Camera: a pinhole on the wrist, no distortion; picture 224 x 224 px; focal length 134.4 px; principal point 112.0 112.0 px. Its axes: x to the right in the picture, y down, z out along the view. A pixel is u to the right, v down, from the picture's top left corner.
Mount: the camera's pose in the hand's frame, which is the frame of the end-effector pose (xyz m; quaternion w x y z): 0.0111 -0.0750 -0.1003 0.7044 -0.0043 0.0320 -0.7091
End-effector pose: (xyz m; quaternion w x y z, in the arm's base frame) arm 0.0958 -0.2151 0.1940 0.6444 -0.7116 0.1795 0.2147
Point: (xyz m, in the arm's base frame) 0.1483 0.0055 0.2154
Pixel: 104 116
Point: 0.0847 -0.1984 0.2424
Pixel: 60 48
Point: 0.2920 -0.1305 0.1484
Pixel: outside the picture
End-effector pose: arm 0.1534 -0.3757 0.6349 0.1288 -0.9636 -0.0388 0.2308
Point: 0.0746 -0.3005 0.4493
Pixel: 85 109
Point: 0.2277 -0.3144 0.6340
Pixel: 78 207
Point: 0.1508 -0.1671 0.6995
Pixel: outside the picture
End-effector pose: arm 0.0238 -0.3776 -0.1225 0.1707 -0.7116 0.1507 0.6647
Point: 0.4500 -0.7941 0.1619
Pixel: behind the camera
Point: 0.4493 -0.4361 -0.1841
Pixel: behind the camera
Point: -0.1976 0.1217 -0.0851
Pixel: 178 91
